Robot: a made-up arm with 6 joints. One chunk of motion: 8 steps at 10 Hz.
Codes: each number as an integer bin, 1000 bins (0 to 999) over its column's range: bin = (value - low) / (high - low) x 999, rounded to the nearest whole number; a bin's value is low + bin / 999 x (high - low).
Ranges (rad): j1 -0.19..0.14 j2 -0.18..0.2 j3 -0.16..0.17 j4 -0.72..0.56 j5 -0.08..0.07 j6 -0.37..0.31
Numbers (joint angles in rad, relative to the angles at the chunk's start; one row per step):
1: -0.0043 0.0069 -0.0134 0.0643 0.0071 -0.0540
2: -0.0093 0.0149 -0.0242 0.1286 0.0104 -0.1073
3: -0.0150 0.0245 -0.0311 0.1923 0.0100 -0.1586
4: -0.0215 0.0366 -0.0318 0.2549 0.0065 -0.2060
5: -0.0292 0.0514 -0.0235 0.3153 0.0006 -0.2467
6: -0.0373 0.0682 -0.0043 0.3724 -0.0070 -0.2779
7: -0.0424 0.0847 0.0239 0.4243 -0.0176 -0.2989
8: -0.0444 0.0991 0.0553 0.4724 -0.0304 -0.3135
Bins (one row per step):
1: 562 491 444 612 580 464
2: 547 512 411 662 602 386
3: 530 538 390 712 599 311
4: 510 569 388 761 576 241
5: 487 608 413 808 537 181
6: 462 653 471 853 486 135
7: 447 696 557 893 416 104
8: 441 734 652 931 330 83

